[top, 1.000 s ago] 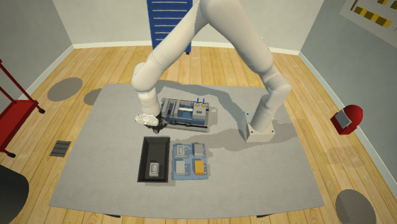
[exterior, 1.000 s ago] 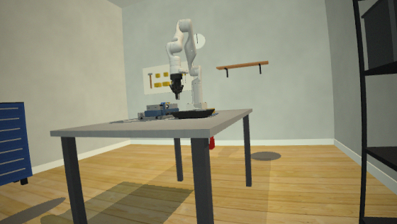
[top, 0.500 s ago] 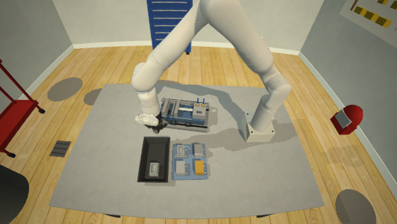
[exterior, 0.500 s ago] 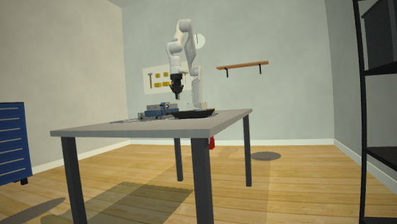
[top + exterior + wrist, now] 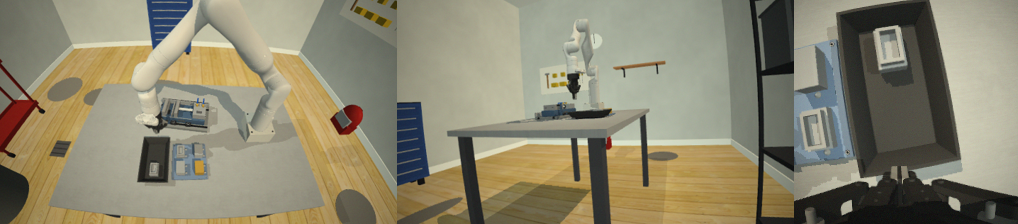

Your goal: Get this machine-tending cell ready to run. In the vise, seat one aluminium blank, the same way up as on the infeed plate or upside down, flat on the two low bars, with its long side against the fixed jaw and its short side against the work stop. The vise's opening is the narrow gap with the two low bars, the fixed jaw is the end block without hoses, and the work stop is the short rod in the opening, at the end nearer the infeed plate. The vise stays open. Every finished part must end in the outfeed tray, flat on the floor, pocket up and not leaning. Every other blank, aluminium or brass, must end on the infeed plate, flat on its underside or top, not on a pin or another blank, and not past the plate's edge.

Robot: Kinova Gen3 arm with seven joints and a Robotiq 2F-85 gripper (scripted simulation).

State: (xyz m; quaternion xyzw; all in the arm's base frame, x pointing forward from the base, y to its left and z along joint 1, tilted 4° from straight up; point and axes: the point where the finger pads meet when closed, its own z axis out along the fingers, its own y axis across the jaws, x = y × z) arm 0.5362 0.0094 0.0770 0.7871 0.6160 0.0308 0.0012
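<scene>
The brass blank is 190 mm behind my hand, 160 mm to the left of it and 110 mm below it. Round my hand: hose block: 230 mm behind, 150 mm to the right, 60 mm below; vise: 140 mm behind, 170 mm to the right, 100 mm below.
</scene>
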